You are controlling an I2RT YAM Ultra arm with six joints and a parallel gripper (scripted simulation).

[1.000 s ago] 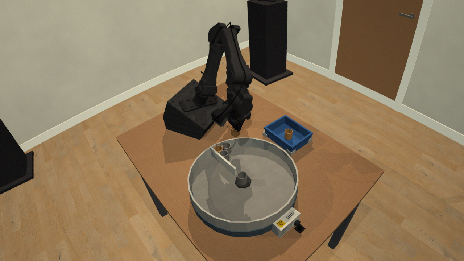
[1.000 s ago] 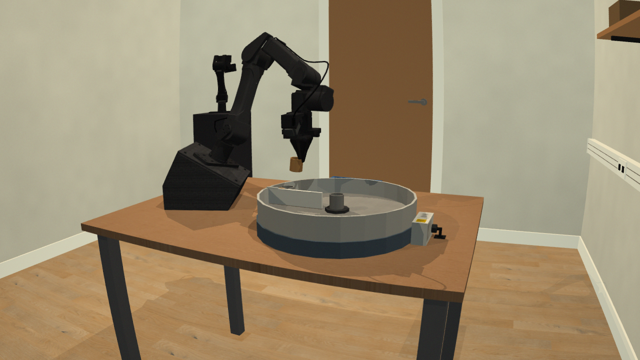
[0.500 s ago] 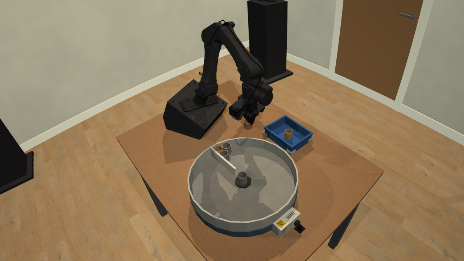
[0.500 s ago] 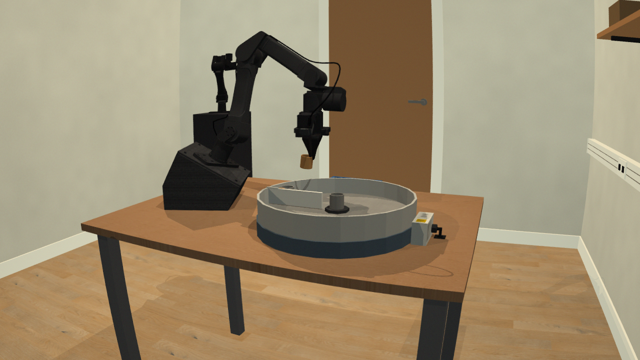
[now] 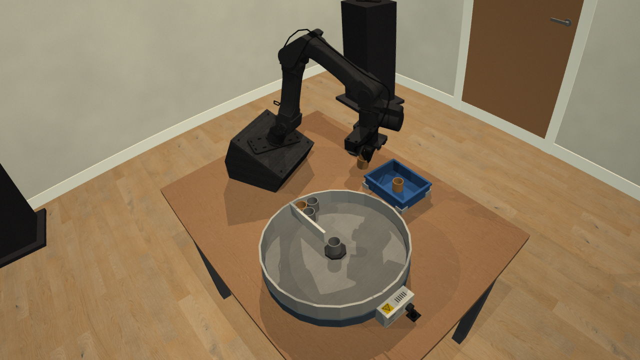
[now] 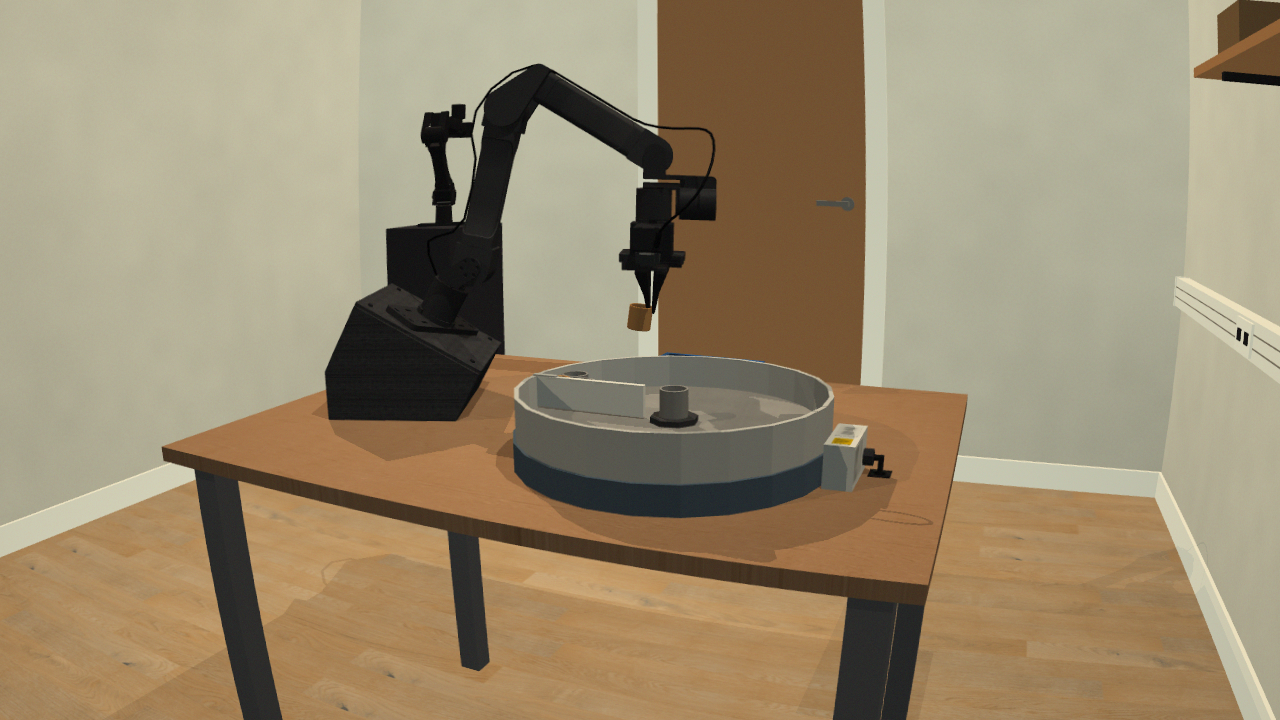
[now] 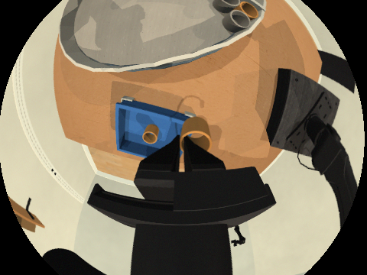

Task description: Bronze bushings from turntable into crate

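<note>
Right now the blue crate is 40 mm ahead of my hand, 100 mm to the left of it and 130 mm below it. The rest, counted from my hand: grey turntable: 160 mm ahead, 250 mm to the right, 110 mm below.
</note>
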